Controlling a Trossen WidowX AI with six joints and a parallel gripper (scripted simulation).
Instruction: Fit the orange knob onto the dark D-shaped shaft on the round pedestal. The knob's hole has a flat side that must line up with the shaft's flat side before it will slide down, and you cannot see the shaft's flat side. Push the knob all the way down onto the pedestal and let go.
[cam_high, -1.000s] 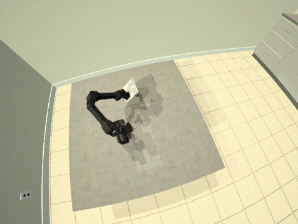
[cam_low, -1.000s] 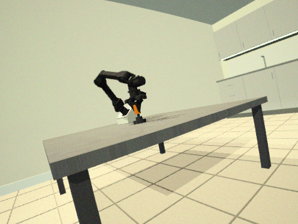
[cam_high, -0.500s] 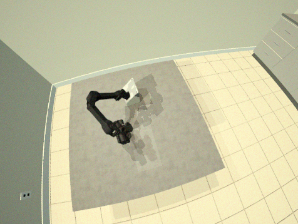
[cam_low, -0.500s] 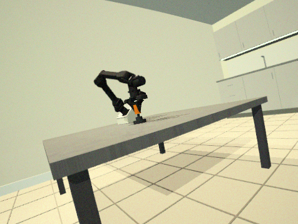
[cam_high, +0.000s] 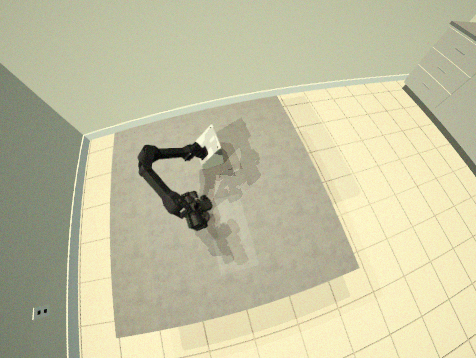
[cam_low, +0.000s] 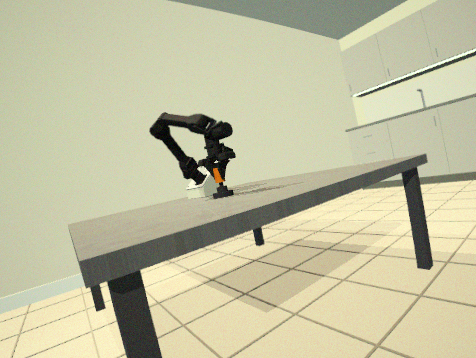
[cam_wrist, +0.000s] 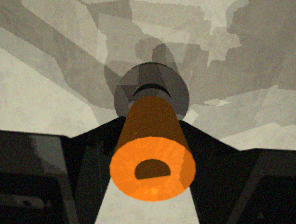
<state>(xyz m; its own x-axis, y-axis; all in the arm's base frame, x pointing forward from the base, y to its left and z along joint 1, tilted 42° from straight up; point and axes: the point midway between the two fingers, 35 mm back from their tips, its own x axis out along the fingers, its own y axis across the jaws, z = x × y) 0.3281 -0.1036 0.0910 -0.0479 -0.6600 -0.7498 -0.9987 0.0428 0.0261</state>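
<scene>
The orange knob is 2 cm above my gripper tip. The rest, counted from my gripper tip: round pedestal: 4 cm below.
</scene>
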